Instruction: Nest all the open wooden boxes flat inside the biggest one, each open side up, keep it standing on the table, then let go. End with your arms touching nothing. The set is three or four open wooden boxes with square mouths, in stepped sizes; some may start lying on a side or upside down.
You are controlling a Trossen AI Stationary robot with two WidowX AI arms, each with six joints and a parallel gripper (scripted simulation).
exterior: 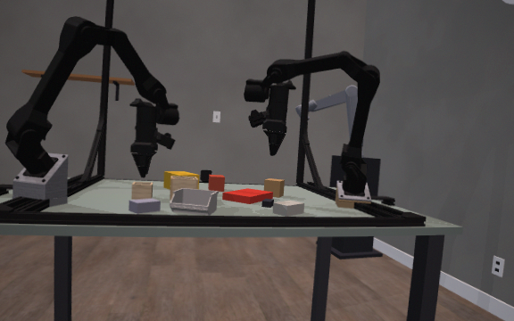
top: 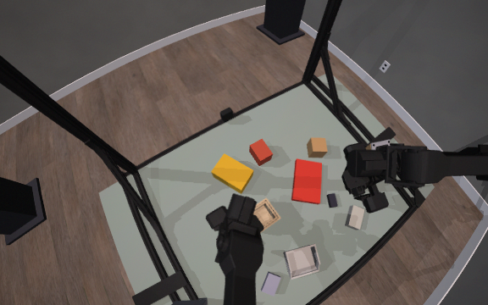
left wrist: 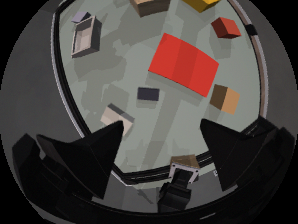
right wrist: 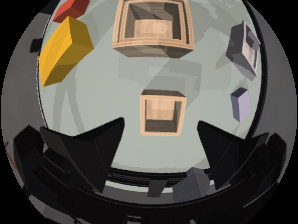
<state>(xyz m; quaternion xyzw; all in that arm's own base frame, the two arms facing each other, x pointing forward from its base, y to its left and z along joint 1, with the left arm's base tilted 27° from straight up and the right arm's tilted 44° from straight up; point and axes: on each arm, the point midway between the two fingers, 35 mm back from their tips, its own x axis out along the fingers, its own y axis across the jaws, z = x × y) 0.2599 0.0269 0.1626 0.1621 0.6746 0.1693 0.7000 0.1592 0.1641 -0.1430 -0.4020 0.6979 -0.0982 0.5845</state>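
Observation:
Now: the small wooden box 9 cm below my right hand. Also, from my right hand: lilac block (18 cm ahead, 1 cm to the left, 9 cm below); middle-sized wooden box (1 cm behind, 12 cm to the left, 8 cm below); biggest wooden box (1 cm behind, 12 cm to the left, 8 cm below).

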